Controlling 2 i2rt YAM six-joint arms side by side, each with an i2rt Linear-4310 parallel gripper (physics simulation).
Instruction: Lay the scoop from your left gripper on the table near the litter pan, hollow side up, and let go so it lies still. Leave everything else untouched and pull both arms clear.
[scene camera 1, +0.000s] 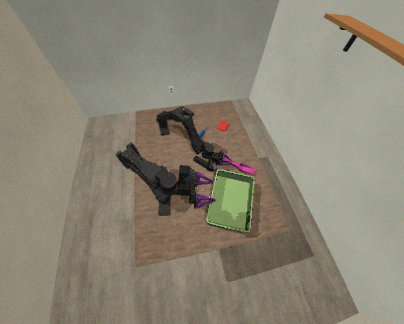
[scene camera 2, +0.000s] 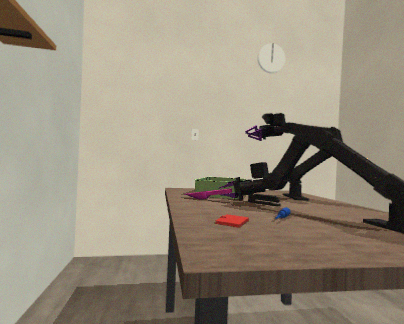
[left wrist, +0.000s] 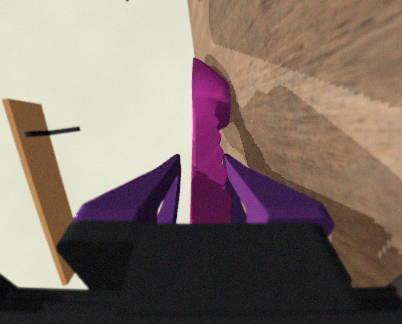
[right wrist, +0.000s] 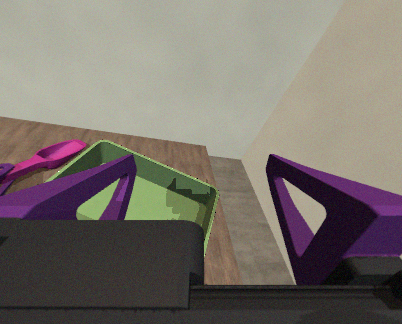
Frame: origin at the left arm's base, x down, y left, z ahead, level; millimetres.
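Seen in the pictures: left gripper, between the fingertips: (scene camera 1: 231, 162) (scene camera 2: 219, 191) (left wrist: 201, 161) (right wrist: 13, 170); right gripper, between the fingertips: (scene camera 1: 214, 190) (scene camera 2: 246, 133) (right wrist: 201, 161); left arm's base, origin of its link: (scene camera 1: 163, 126) (scene camera 2: 402, 230); right arm's base, origin of its link: (scene camera 1: 165, 199) (scene camera 2: 295, 197).
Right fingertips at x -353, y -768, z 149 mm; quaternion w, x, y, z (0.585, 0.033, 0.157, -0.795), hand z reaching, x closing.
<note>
Pixels of each thing's top centre, then the offset from my right fingertips to it. Level surfaces: height alone.
- green litter pan, centre of its top: (right wrist: 138, 197) (scene camera 2: 222, 179) (scene camera 1: 232, 198) dx +270, dy +18, dz +146 mm
- red flat block, centre of its top: (scene camera 2: 232, 217) (scene camera 1: 223, 125) dx +340, dy +639, dz +331 mm
- blue pointed tool, centre of its top: (scene camera 2: 281, 210) (scene camera 1: 202, 130) dx +326, dy +610, dz +146 mm
- table, height of its surface: dx +353 mm
- black object, centre of its top: (scene camera 2: 264, 194) (scene camera 1: 202, 160) dx +313, dy +336, dz +58 mm
The pink scoop (scene camera 1: 246, 169) (scene camera 2: 205, 194) (left wrist: 207, 100) (right wrist: 60, 151) is low at the table, beside a corner of the green litter pan (scene camera 1: 230, 200) (scene camera 2: 215, 186) (right wrist: 150, 197). Its hollow faces up in the right wrist view. My left gripper (scene camera 1: 230, 160) (left wrist: 201, 161) is slightly open around the scoop's handle; a gap shows between one finger and the handle, while the other finger is close beside it. Whether the whole scoop rests on the table is hard to tell. My right gripper (scene camera 1: 214, 191) (scene camera 2: 247, 132) (right wrist: 201, 161) is wide open and empty, high above the pan's near side.
A red flat block (scene camera 1: 223, 126) (scene camera 2: 232, 220) and a blue pointed tool (scene camera 1: 203, 132) (scene camera 2: 283, 213) lie on the table (scene camera 1: 165, 240) (scene camera 2: 280, 255). A black object (scene camera 1: 204, 163) (scene camera 2: 264, 199) lies by the left wrist. A wooden shelf (scene camera 1: 370, 35) (left wrist: 37, 175) is on the wall.
</note>
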